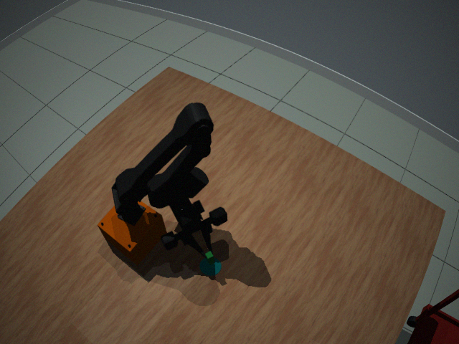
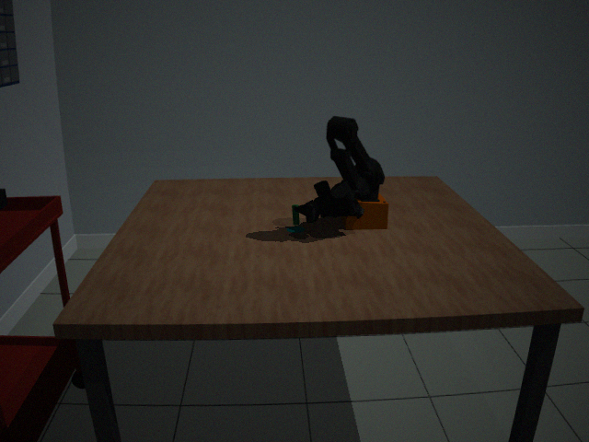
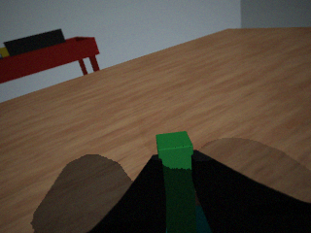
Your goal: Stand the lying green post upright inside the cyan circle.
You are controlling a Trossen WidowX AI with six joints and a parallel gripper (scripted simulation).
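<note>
My gripper tip is 20 mm above the green post. Round my gripper tip: cyan circle 70 mm below.
</note>
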